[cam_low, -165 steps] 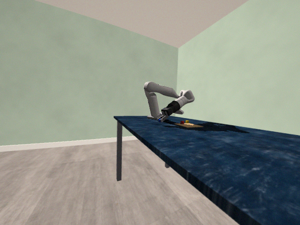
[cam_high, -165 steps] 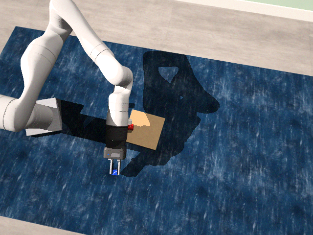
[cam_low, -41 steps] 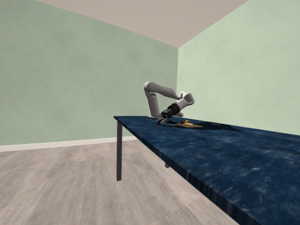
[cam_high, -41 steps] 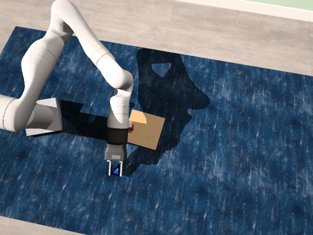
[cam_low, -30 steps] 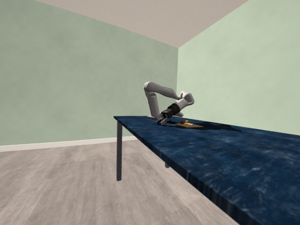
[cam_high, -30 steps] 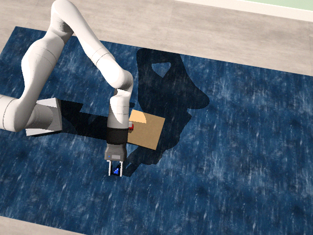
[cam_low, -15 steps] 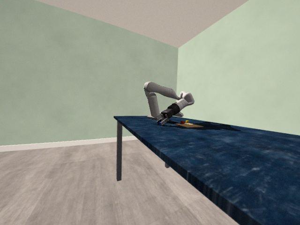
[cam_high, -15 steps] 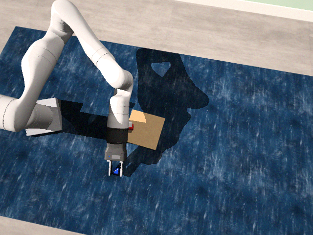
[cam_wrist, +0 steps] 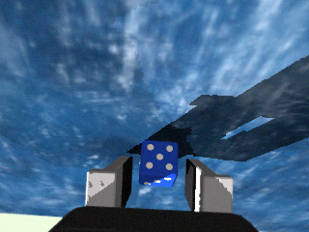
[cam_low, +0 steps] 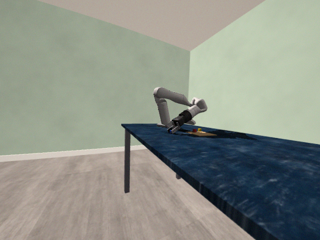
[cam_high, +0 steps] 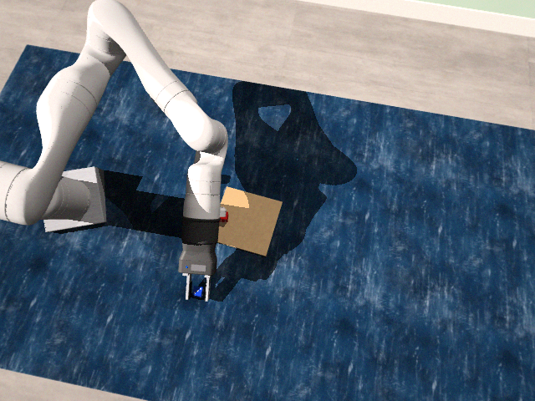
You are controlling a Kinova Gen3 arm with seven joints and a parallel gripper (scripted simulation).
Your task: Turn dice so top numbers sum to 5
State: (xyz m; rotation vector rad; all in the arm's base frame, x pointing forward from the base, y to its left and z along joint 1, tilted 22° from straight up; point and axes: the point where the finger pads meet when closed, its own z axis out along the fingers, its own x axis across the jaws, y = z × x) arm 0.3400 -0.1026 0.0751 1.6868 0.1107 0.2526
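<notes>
Now: hand 10 mm above the blue die. Round my hand: red die (180 mm to the left, 10 mm below); then tan mat (50 mm ahead, 190 mm to the left, 20 mm below); then yellow die (50 mm behind, 270 mm to the left, 10 mm below).
</notes>
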